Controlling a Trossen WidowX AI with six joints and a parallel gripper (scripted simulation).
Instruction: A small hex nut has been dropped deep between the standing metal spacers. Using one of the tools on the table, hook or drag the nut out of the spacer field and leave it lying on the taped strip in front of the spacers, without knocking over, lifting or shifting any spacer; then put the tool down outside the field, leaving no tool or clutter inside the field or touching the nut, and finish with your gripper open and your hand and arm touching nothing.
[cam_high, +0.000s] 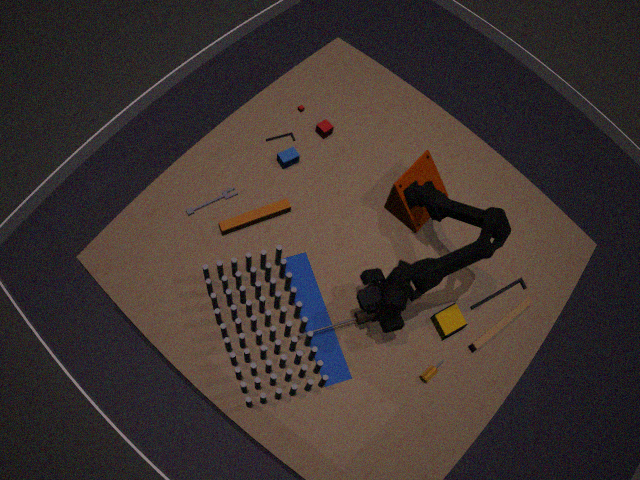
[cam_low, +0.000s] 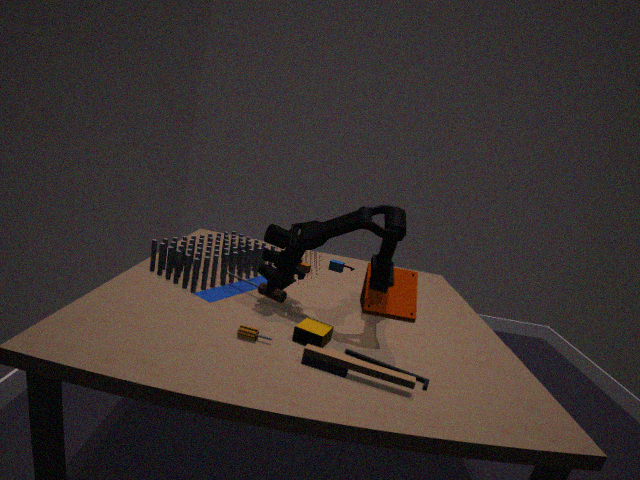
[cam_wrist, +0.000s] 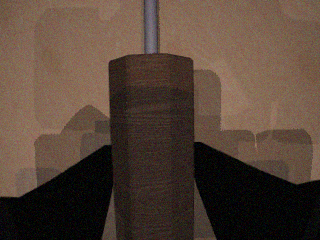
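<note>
Now: the blue taped strip 11 cm ahead of my gripper tip, 10 cm to the right of it and 3 cm below it. From my gripper tip the other things lie so: yellow screwdriver (1 cm behind, 25 cm to the left, 2 cm below); then yellow block (16 cm behind, 18 cm to the left, 1 cm below); then metal pick tool (9 cm ahead, 5 cm to the right).
</note>
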